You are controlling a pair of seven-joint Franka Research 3 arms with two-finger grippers.
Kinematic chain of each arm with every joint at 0, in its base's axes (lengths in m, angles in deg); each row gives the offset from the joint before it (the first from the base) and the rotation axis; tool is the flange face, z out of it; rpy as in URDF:
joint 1: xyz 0 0 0.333 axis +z
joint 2: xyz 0 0 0 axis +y
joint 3: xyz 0 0 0.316 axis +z
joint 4: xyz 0.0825 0 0 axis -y
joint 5: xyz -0.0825 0 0.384 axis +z
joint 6: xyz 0 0 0 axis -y
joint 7: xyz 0.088 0 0 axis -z
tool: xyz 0 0 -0.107 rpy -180 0 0
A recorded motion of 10 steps. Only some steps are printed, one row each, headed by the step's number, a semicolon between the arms.
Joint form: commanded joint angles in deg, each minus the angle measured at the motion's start. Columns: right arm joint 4, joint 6, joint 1, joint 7, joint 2, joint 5, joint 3; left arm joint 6, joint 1, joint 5, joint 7, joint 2, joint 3, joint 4.
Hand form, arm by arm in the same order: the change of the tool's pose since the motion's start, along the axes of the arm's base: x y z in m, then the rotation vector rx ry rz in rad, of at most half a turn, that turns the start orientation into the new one. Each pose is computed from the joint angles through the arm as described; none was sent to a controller.
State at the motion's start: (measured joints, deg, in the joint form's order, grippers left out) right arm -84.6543 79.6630 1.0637 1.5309 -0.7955 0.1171 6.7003; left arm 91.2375 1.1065 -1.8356 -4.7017 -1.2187 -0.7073 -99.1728
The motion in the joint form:
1: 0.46 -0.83 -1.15 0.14 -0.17 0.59 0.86; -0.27 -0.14 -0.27 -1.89 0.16 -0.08 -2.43
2: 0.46 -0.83 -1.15 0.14 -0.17 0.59 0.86; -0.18 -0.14 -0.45 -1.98 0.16 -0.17 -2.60
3: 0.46 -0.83 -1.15 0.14 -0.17 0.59 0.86; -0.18 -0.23 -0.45 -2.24 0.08 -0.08 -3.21
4: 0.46 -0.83 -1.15 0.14 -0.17 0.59 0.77; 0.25 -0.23 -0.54 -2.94 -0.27 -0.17 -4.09
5: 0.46 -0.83 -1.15 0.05 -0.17 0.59 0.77; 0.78 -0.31 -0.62 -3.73 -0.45 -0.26 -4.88
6: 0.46 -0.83 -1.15 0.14 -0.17 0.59 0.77; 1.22 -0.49 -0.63 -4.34 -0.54 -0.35 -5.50
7: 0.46 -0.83 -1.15 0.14 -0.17 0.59 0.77; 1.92 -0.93 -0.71 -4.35 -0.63 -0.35 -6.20
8: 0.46 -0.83 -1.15 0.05 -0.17 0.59 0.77; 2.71 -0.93 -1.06 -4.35 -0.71 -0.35 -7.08
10: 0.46 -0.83 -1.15 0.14 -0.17 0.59 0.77; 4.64 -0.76 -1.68 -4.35 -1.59 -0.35 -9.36
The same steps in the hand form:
1: -0.0025 -0.0016 0.0040 0.0089 0.0048 -0.0063; -0.0041 -0.0026 -0.0215 -0.0003 0.0510 0.0294
2: -0.0025 -0.0016 0.0040 0.0089 0.0048 -0.0063; -0.0043 -0.0038 -0.0228 -0.0031 0.0525 0.0300
3: -0.0025 -0.0016 0.0040 0.0089 0.0048 -0.0063; -0.0058 -0.0038 -0.0269 -0.0023 0.0619 0.0345
4: -0.0024 -0.0024 0.0040 0.0089 0.0048 -0.0078; -0.0079 -0.0048 -0.0302 -0.0018 0.0642 0.0455
5: -0.0024 -0.0024 0.0040 0.0090 0.0048 -0.0063; -0.0090 -0.0065 -0.0343 -0.0008 0.0661 0.0568
6: -0.0024 -0.0024 0.0040 0.0089 0.0048 -0.0078; -0.0098 -0.0090 -0.0379 0.0010 0.0681 0.0630
7: -0.0024 -0.0024 0.0040 0.0089 0.0048 -0.0078; -0.0103 -0.0132 -0.0418 -0.0001 0.0666 0.0563
8: -0.0024 -0.0024 0.0040 0.0090 0.0048 -0.0063; -0.0109 -0.0137 -0.0472 -0.0059 0.0670 0.0582
10: -0.0024 -0.0024 0.0040 0.0089 0.0048 -0.0078; -0.0151 -0.0130 -0.0550 -0.0162 0.0582 0.0655

